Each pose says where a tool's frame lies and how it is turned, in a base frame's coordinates. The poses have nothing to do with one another.
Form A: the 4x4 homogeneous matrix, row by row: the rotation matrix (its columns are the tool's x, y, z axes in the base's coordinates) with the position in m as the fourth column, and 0 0 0 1 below. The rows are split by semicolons.
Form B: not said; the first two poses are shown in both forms.
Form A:
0.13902, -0.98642, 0.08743, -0.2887; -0.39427, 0.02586, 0.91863, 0.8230; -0.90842, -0.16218, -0.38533, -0.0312; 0, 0, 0, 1
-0.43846, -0.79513, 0.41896, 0.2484; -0.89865, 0.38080, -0.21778, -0.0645; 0.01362, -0.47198, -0.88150, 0.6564; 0, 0, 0, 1
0.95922, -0.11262, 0.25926, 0.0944; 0.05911, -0.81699, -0.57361, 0.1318; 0.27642, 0.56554, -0.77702, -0.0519; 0, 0, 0, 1
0.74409, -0.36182, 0.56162, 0.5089; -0.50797, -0.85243, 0.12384, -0.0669; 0.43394, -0.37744, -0.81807, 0.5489; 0, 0, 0, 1
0.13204, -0.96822, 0.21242, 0.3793; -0.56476, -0.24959, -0.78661, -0.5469; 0.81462, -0.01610, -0.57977, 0.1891; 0, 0, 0, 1
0.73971, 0.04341, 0.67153, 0.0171; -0.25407, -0.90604, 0.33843, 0.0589; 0.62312, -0.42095, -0.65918, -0.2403; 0, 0, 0, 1
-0.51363, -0.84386, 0.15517, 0.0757; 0.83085, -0.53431, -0.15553, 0.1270; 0.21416, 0.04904, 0.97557, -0.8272; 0, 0, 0, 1
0.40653, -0.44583, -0.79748, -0.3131; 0.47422, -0.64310, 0.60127, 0.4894; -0.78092, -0.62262, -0.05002, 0.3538; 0, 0, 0, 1
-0.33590, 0.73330, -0.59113, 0.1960; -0.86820, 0.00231, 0.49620, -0.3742; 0.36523, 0.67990, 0.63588, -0.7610; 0, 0, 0, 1
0.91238, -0.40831, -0.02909, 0.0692; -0.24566, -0.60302, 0.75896, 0.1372; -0.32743, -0.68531, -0.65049, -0.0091; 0, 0, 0, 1
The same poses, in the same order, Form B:
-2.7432, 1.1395, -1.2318, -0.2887, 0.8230, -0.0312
-2.6500, -0.0136, -2.0247, 0.2484, -0.0645, 0.6564
2.5124, -0.2801, 0.0615, 0.0944, 0.1318, -0.0519
-2.7093, -0.4489, -0.5990, 0.5089, -0.0669, 0.5489
-3.1138, -0.9521, -1.3411, 0.3793, -0.5469, 0.1891
-2.5733, -0.6727, -0.3308, 0.0171, 0.0589, -0.2403
0.0502, -0.2158, 2.1245, 0.0757, 0.1270, -0.8272
-1.6510, 0.8961, 0.8621, -0.3131, 0.4894, 0.3538
0.8188, -0.3739, -1.9400, 0.1960, -0.3742, -0.7610
-2.3301, 0.3336, -0.2630, 0.0692, 0.1372, -0.0091

